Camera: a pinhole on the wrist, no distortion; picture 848 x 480 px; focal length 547.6 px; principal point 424.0 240.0 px. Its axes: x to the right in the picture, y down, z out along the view. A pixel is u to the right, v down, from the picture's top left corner.
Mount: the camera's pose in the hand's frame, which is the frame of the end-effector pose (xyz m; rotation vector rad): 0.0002 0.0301 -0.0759 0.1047 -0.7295 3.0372
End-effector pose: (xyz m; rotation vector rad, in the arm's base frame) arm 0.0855 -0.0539 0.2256 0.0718 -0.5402 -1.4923
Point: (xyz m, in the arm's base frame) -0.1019 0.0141 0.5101
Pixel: 432.6 96.2
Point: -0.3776 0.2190 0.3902
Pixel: 648.6 354.5
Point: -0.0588 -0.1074 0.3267
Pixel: 271.4 287.3
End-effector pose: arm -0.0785 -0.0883 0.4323 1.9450 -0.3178 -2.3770
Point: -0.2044 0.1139 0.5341
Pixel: 650.3 366.5
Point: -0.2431 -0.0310 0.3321
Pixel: 193.4 185.5
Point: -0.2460 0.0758 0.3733
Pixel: 343.1 332.0
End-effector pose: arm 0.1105 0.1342 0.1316 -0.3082 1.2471 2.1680
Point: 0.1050 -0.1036 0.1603
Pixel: behind the camera
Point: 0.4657 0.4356 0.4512
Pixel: 795.9 120.9
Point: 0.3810 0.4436 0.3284
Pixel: 671.4 179.8
